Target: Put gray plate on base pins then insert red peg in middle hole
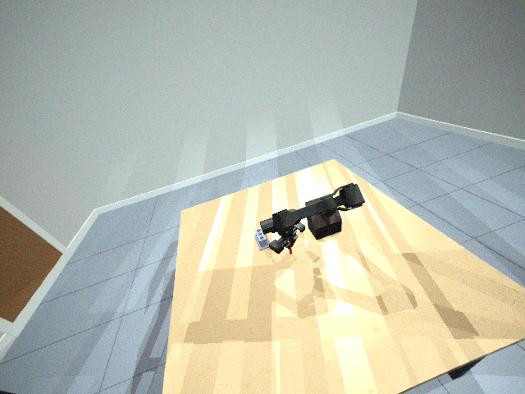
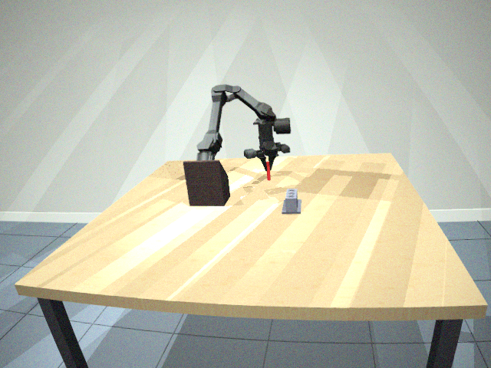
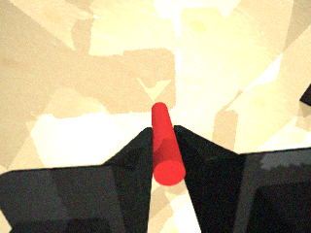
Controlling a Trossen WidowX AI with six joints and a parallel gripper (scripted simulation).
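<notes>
Now: gripper tip 12 cm short of the gray plate, 18 cm to the left of it and 4 cm above it. Round my gripper tip: red peg right at my gripper tip.
</notes>
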